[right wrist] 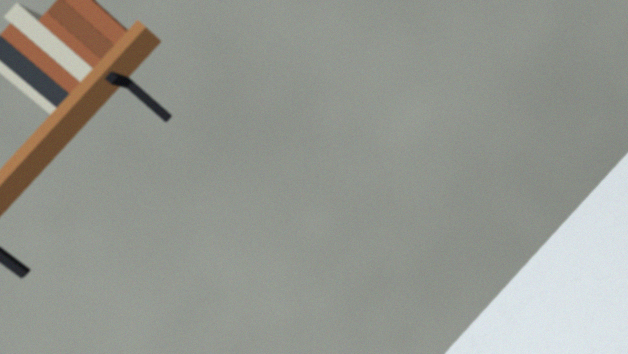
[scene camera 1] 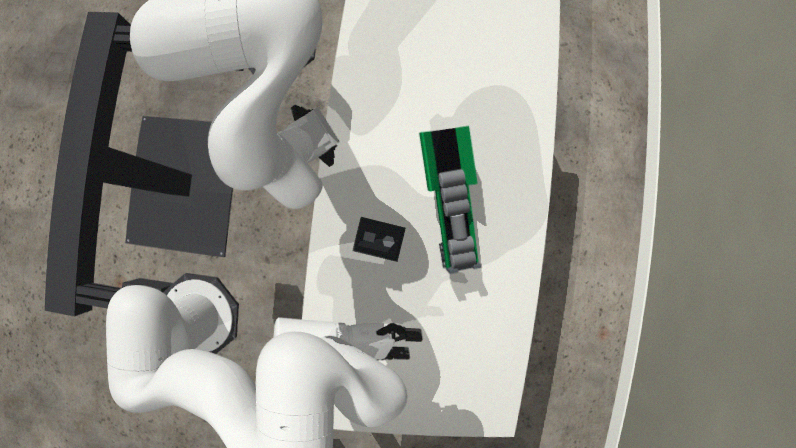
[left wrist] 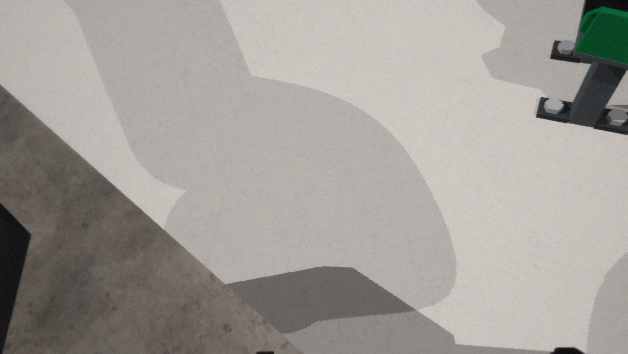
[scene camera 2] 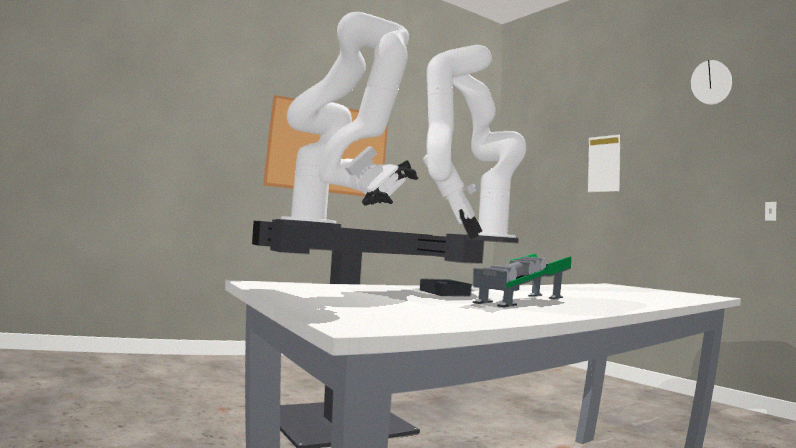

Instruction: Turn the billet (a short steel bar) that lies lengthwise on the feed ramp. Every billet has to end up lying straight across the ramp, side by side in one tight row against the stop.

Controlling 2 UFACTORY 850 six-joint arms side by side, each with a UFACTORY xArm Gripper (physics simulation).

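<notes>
The green feed ramp (scene camera 1: 466, 150) (scene camera 2: 559, 267) (left wrist: 607, 37) stands on the table. In scene camera 1, one grey billet (scene camera 1: 458, 227) lies lengthwise in its channel. Two billets (scene camera 1: 461, 245) (scene camera 1: 462, 259) lie across below it, by the grey stop (scene camera 1: 452, 270) (scene camera 2: 490, 278) at the lower end. Three billets (scene camera 1: 452, 178) (scene camera 1: 453, 193) (scene camera 1: 456, 207) lie across above it, close together. My left gripper (scene camera 1: 315, 135) (scene camera 2: 470, 225) is open and empty, high near the table's left edge in scene camera 1. My right gripper (scene camera 1: 413, 343) (scene camera 2: 397, 186) is open and empty, raised below and left of the ramp there.
A black box (scene camera 1: 379, 252) (scene camera 2: 445, 287) with a square and a hexagonal mark on top sits on the white table (scene camera 1: 501, 345) (scene camera 2: 389, 328), left of the ramp in scene camera 1. A shelf (right wrist: 75, 105) with books shows on the wall in the right wrist view.
</notes>
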